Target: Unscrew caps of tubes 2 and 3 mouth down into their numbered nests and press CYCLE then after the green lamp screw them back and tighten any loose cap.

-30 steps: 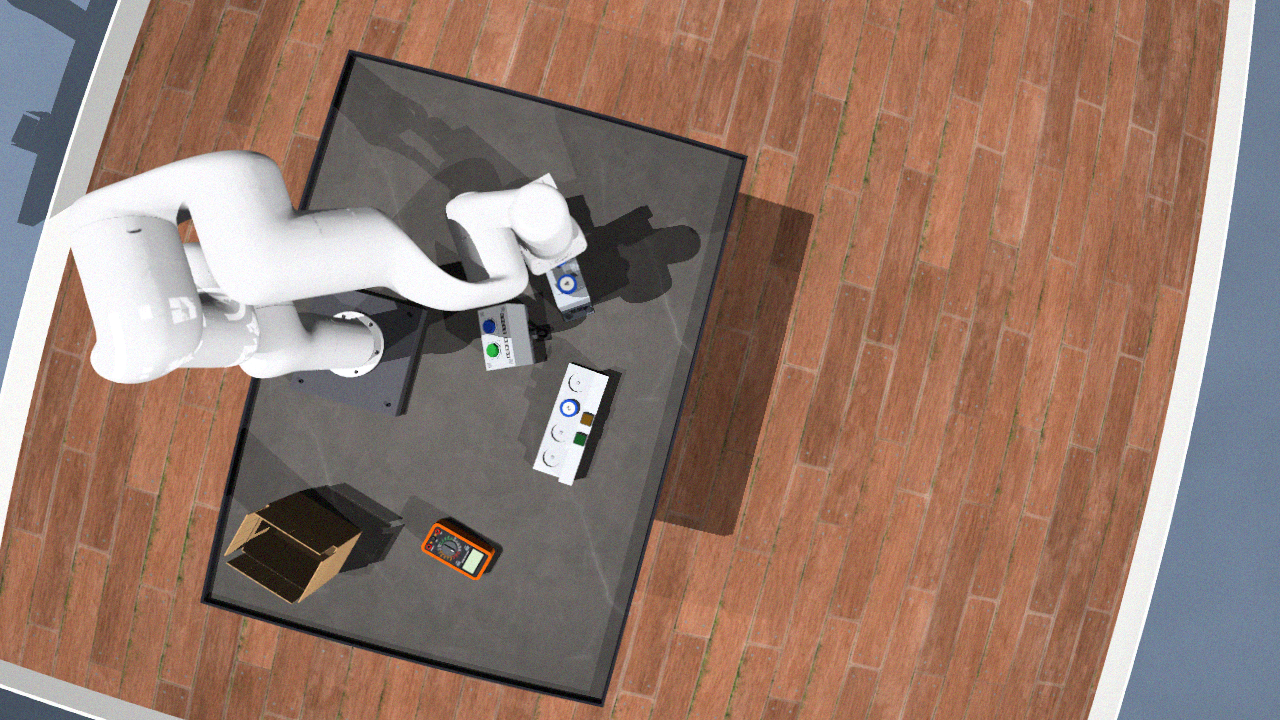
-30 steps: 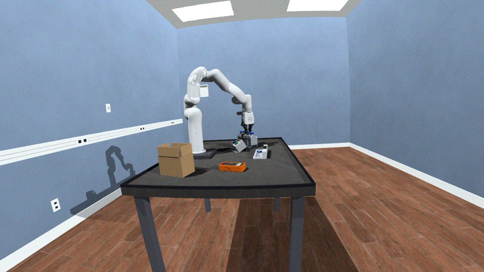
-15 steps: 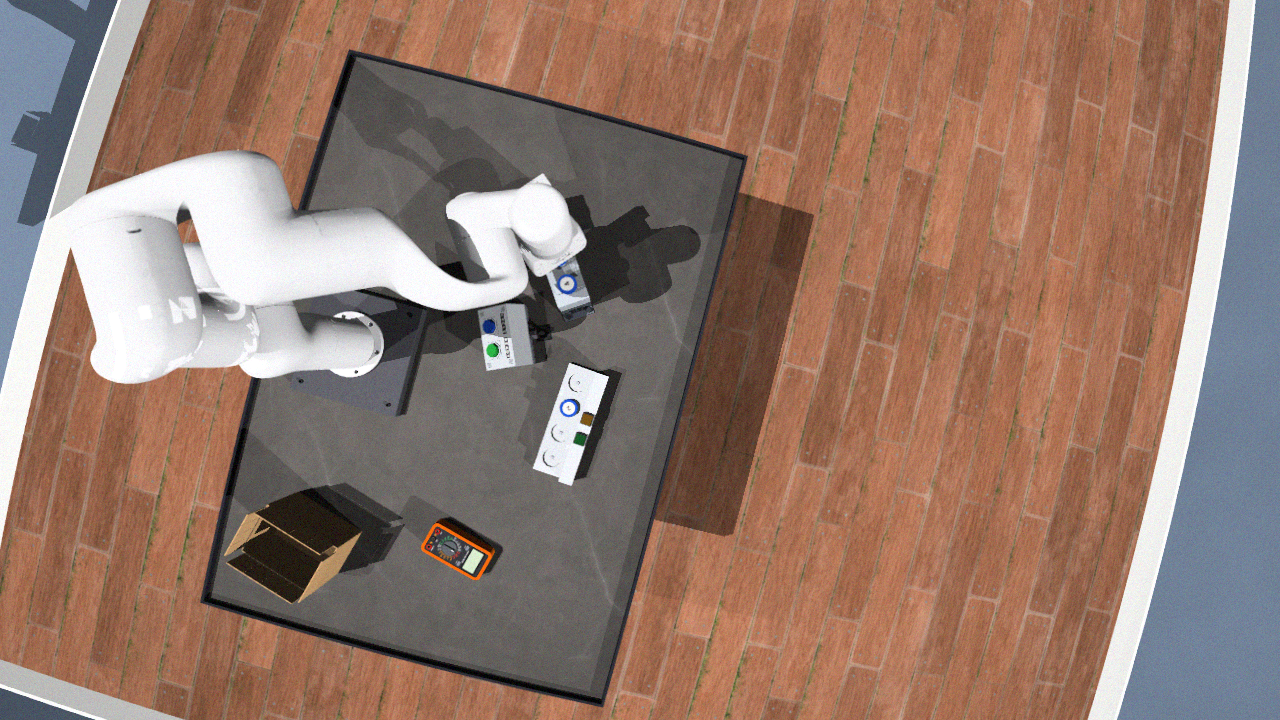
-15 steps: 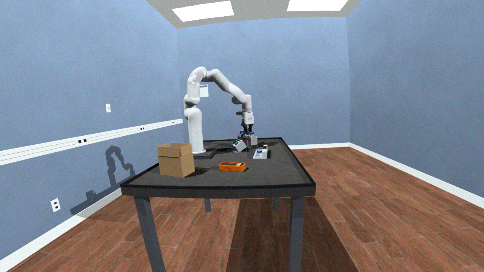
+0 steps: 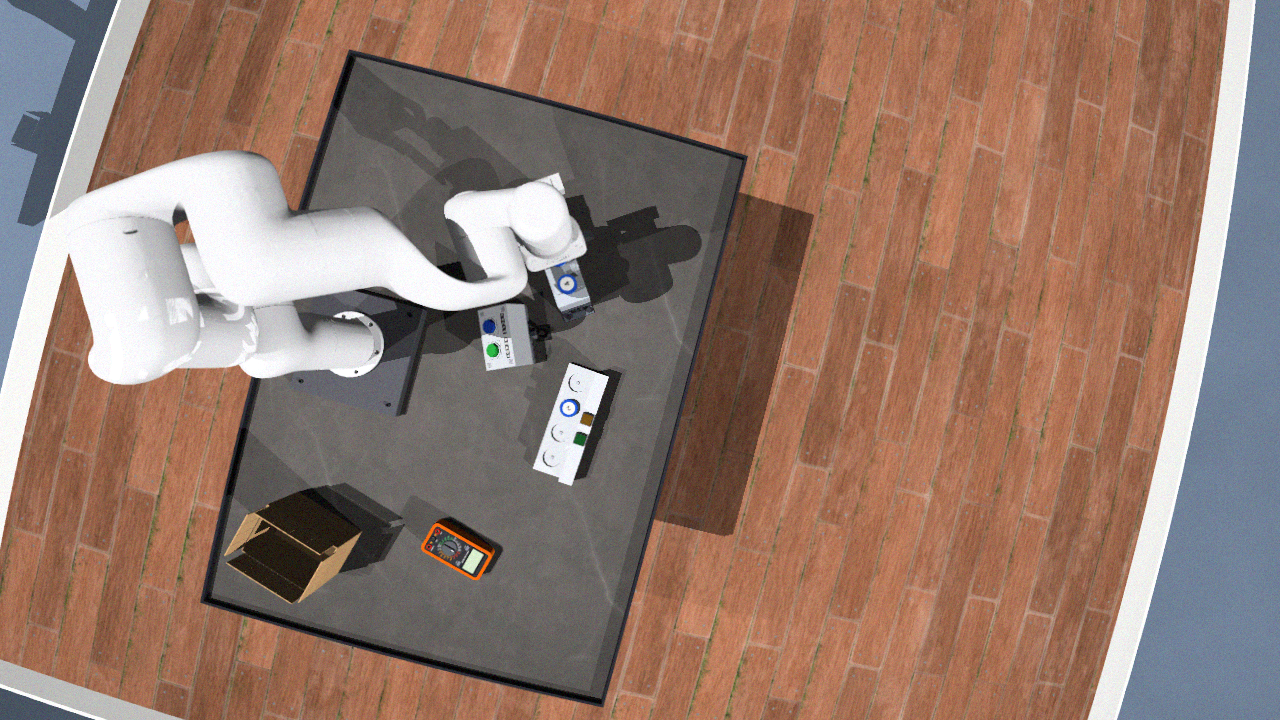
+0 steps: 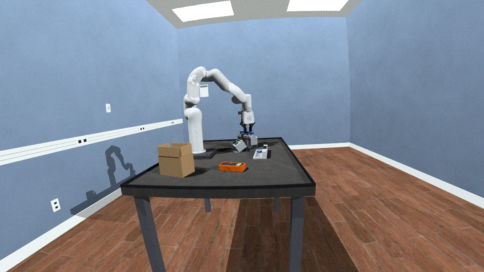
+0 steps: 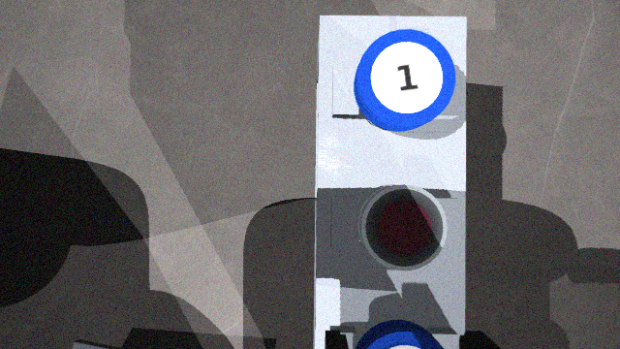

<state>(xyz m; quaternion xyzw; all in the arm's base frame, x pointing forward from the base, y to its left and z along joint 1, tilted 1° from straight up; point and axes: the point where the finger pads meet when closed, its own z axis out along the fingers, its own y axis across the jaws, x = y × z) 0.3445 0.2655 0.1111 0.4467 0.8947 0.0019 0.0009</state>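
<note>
My gripper is now 7 cm past the green ready key, 19 cm to the left of it and 7 cm above it. Round my hand: blue cycle key 9 cm behind, 15 cm to the right, 7 cm below; then raised table edge 31 cm ahead, 25 cm to the right, 13 cm below; then key housing 7 cm behind, 17 cm to the right, 8 cm below.
</note>
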